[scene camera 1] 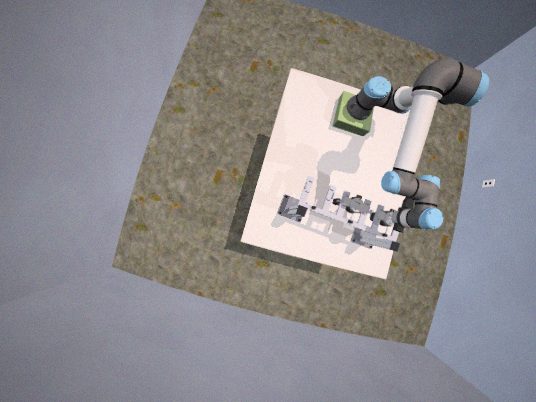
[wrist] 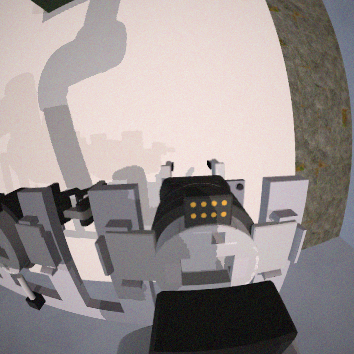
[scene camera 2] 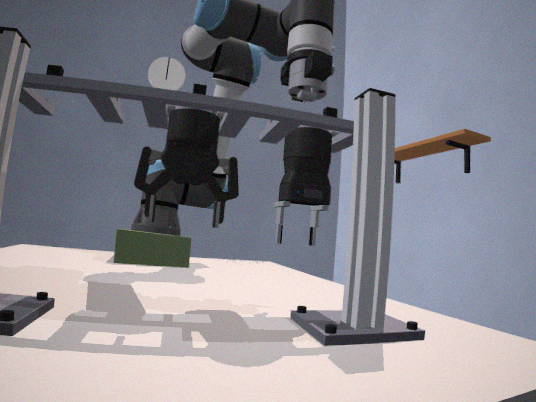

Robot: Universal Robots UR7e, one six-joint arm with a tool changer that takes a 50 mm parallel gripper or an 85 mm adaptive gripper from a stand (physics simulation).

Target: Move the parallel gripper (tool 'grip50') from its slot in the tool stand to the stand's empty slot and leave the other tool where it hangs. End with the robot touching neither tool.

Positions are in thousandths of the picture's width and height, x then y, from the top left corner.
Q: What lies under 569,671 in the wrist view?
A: A parallel gripper.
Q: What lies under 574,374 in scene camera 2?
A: A parallel gripper.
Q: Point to a tool stand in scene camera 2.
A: At 676,797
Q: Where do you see a tool stand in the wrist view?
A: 326,586
